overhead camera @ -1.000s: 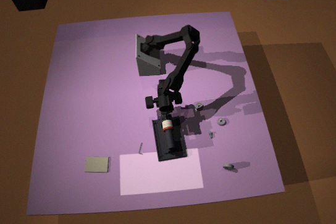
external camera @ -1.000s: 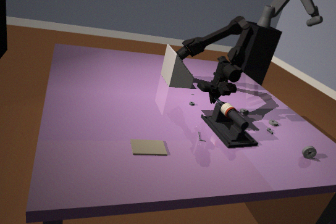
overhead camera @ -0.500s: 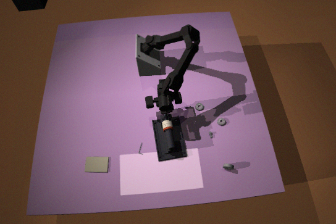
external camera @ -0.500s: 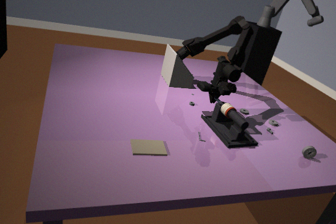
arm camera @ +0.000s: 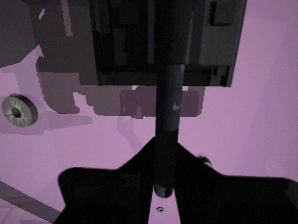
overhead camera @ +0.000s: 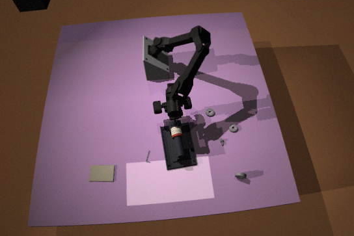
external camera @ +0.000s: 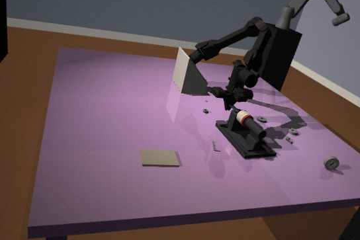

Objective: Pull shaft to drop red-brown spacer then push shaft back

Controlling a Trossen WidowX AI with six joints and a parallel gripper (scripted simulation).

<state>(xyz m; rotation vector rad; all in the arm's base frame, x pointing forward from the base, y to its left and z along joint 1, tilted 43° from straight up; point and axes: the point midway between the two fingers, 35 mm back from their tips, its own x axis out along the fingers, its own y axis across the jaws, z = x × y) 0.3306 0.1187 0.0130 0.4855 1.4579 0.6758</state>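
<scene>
My gripper tip is now 6 cm short of the dark shaft, 3 cm below it and 1 cm to the right of it. Also, from my gripper tip: red-brown spacer 15 cm ahead, 3 cm above, 2 cm to the left; then tan plate 36 cm to the right, 29 cm ahead, 4 cm below; then white spacer 13 cm ahead, 3 cm above, 2 cm to the left.
</scene>
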